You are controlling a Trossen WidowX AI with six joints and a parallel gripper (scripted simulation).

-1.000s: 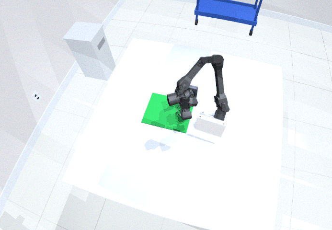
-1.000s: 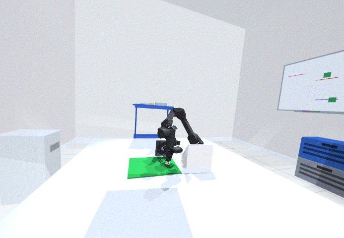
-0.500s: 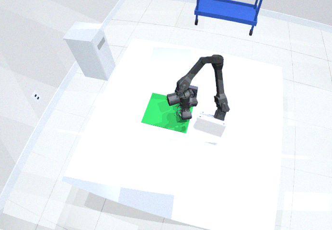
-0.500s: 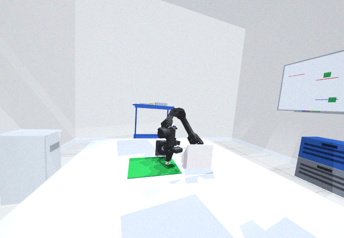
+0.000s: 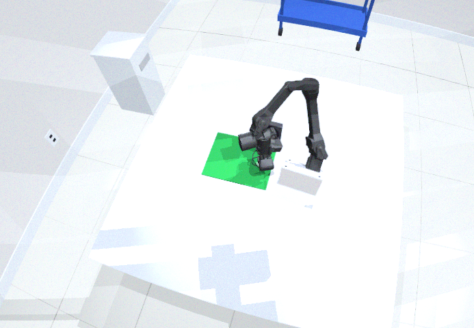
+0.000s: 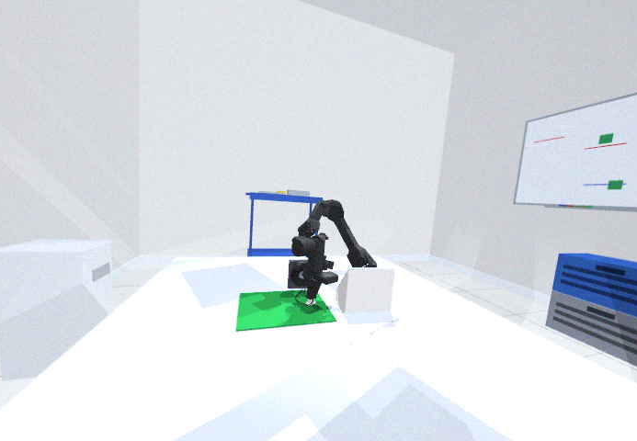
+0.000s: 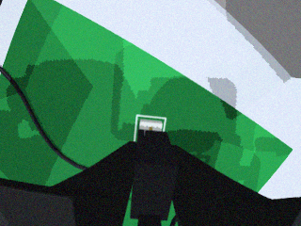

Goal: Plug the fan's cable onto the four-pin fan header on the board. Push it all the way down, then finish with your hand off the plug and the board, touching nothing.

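My gripper tip is now 10 mm short of the white four-pin header and 40 mm above it. The rest, counted from my gripper tip: black fan plug 10 mm ahead, 10 mm above; black fan 30 mm ahead, 140 mm to the right, 20 mm above; green board 110 mm ahead, 20 mm to the left, 50 mm below.
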